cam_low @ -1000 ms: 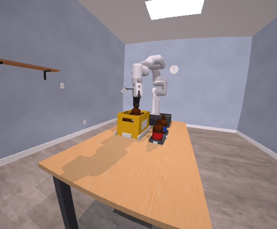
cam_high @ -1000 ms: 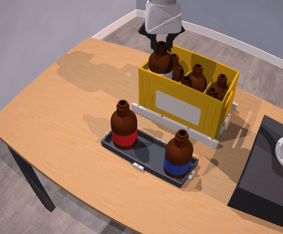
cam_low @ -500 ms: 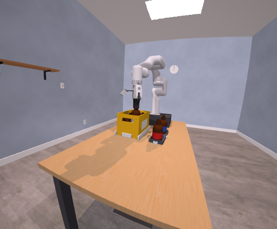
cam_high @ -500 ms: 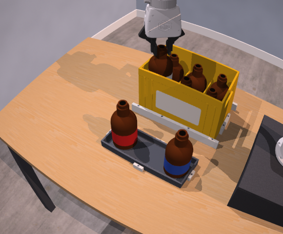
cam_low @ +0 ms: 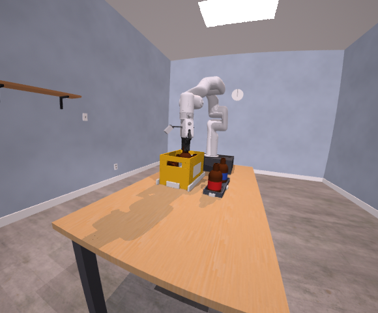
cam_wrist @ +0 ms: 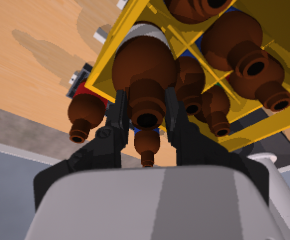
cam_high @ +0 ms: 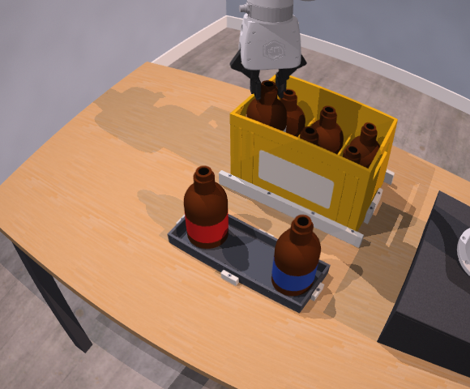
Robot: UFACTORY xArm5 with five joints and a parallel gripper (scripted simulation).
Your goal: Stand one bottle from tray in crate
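The yellow crate lies 140 mm below my hand, 80 mm behind it and 60 mm to the right of it. Round my hand: grey tray: 210 mm below, 170 mm to the left, 100 mm behind.
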